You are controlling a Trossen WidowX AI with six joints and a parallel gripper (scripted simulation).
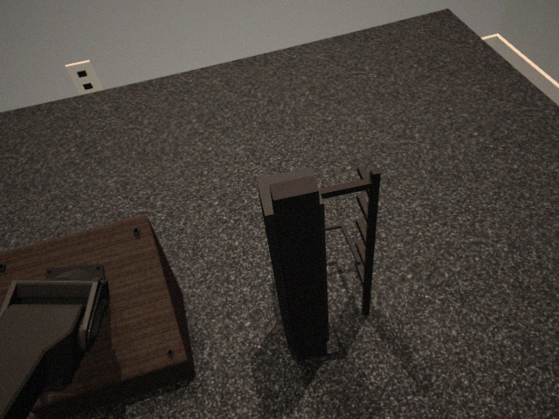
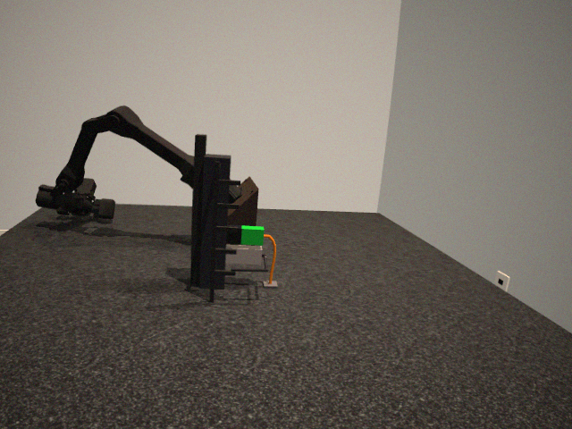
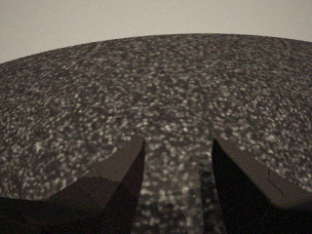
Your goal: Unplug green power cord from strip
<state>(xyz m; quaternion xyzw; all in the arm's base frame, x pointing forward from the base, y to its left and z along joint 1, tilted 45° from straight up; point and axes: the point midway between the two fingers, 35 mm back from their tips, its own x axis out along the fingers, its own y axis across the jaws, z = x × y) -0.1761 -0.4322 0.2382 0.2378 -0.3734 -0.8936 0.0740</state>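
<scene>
Now: the green plug 490 mm ahead of my gripper tip, 510 mm to the left of it and 110 mm above it. Also, from my gripper tip: stand (490 mm ahead, 410 mm to the left, 140 mm above).
</scene>
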